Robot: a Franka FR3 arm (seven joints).
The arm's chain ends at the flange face. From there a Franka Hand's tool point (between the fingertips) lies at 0.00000 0.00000 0.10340 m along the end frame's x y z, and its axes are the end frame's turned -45 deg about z.
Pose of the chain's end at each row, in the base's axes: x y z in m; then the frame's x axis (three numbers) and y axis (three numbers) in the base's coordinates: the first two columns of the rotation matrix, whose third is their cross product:
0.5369 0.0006 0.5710 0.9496 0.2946 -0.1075 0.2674 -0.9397 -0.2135
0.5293 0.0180 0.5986 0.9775 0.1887 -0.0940 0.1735 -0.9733 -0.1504
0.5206 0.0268 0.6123 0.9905 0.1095 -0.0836 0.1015 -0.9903 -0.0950
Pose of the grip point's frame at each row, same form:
0.5200 0.0186 0.4706 0.4824 0.8728 0.0750 0.8605 -0.4562 -0.2270
0.5169 0.0315 0.4968 0.5685 0.8217 0.0399 0.8139 -0.5548 -0.1728
0.5110 0.0357 0.5097 0.6286 0.7777 0.0081 0.7722 -0.6228 -0.1263

